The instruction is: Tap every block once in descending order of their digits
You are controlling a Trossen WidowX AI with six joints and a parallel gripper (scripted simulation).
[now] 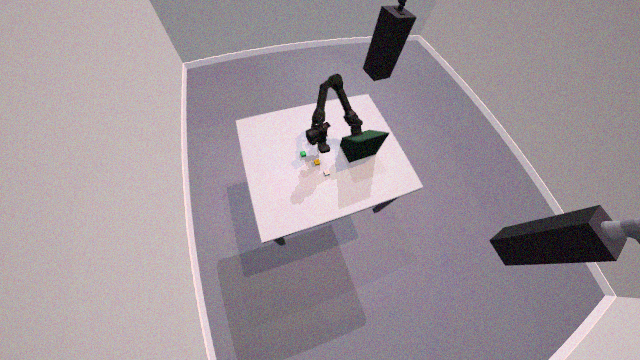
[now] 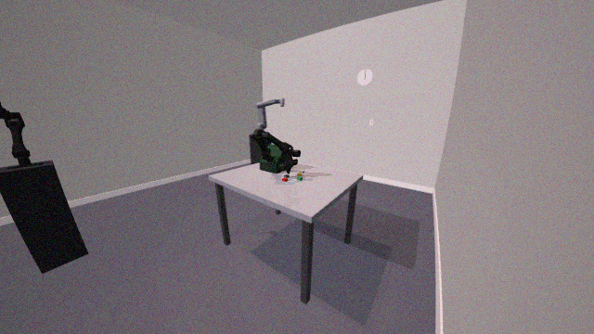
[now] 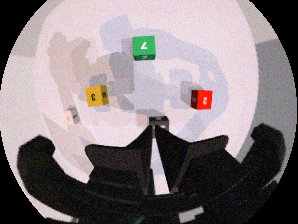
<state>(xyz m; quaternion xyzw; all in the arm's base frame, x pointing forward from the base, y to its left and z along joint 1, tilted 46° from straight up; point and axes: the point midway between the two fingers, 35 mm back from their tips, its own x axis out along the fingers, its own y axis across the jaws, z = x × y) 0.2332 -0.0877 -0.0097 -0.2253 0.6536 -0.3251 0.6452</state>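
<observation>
My gripper tip is 2 cm above the dark block, 1 cm to the left of it and 1 cm past it. Round my gripper tip: red block: 9 cm to the right, 2 cm below, 2 cm ahead; yellow block: 9 cm to the left, 6 cm ahead, 2 cm below; green block: 12 cm ahead, 2 cm below, 1 cm to the right.
</observation>
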